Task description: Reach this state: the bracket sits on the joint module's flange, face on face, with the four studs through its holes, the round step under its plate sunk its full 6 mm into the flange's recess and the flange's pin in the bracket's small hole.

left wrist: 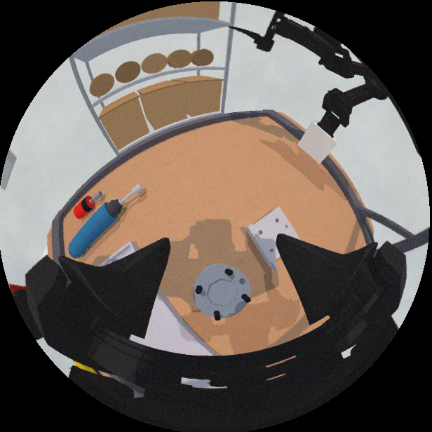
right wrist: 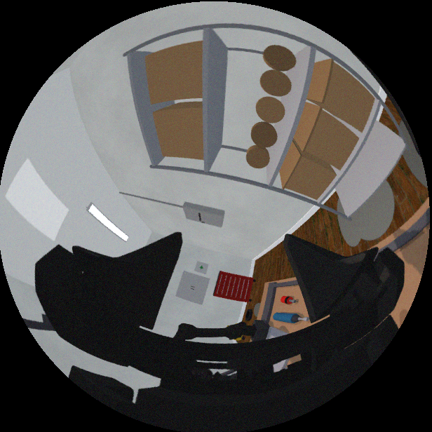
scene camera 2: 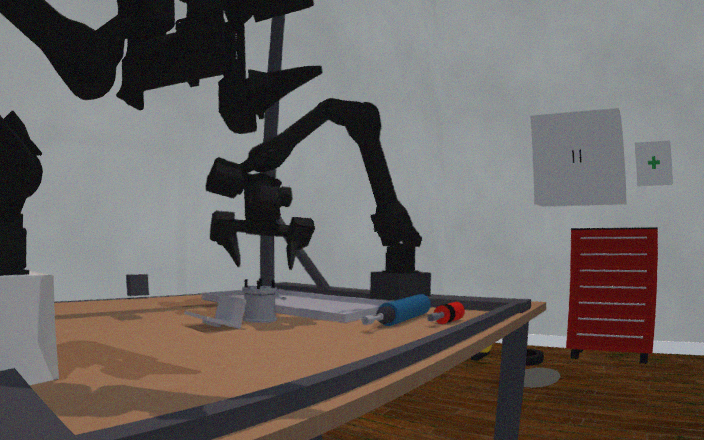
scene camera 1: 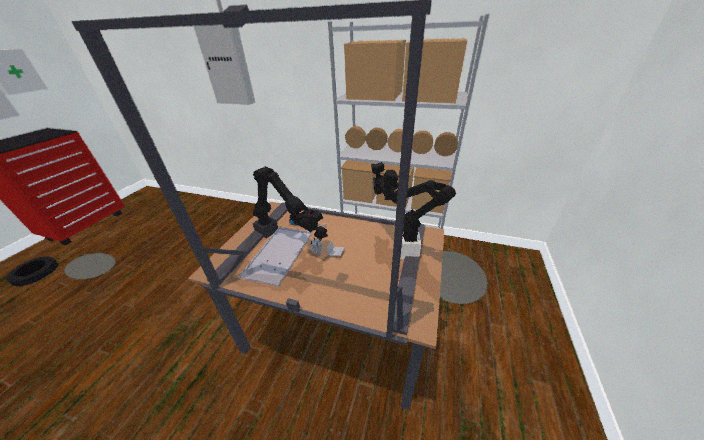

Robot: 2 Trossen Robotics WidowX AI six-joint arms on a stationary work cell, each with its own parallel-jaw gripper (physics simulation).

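Frame: origin at the left arm's base, x back, y left, z down, level; centimetres.
Where they show: left gripper, fingertip midpoint: (scene camera 2: 265, 267); right gripper, fingertip midpoint: (scene camera 2: 317, 33) (scene camera 1: 372, 170); left arm's base at its link origin: (scene camera 2: 400, 272) (scene camera 1: 264, 221); right arm's base at its link origin: (scene camera 1: 410, 237).
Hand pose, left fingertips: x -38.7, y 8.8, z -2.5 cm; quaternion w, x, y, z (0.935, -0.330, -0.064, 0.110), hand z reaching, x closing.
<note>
Things, the pixels of their centre, and the offset from my left fingertips.
- joint module at the middle of its body: (scene camera 2: 259, 299) (scene camera 1: 316, 245) dy -4.9, dx +1.2, dz +6.3 cm
- grey L-shaped bracket at the middle of its body: (scene camera 2: 214, 308) (scene camera 1: 335, 248) dy -0.7, dx -9.2, dz +6.9 cm
- pale tray at the middle of its body: (scene camera 2: 296, 302) (scene camera 1: 278, 253) dy -18.9, dx +16.9, dz +9.2 cm
- blue-handled tool at the middle of its body: (scene camera 2: 397, 311) dy +9.5, dx +21.6, dz +8.0 cm
The joint module (scene camera 1: 315, 246) (scene camera 2: 259, 306) (left wrist: 221, 291) stands upright on the table, with its flange and black studs facing up. The grey L-shaped bracket (scene camera 1: 337, 252) (scene camera 2: 232, 310) (left wrist: 276, 227) lies on the table beside it, apart from the flange. One bracket plate with holes lies low, and the other rises steeply near the module. The bracket's round step does not show. My left gripper (scene camera 2: 264, 266) (left wrist: 224, 241) is open and empty, pointing down above the module. My right gripper (scene camera 2: 317, 35) (right wrist: 235, 238) is open and empty, raised high, away from both parts.
A pale tray (scene camera 1: 282, 251) (scene camera 2: 332, 309) (left wrist: 172, 332) lies beside the module. A blue-handled tool (scene camera 2: 407, 309) (left wrist: 95, 230) (right wrist: 286, 317) and a red one (scene camera 2: 449, 312) (left wrist: 83, 206) (right wrist: 286, 300) lie near the table edge. A dark frame post (scene camera 1: 408, 129) rises from the table.
</note>
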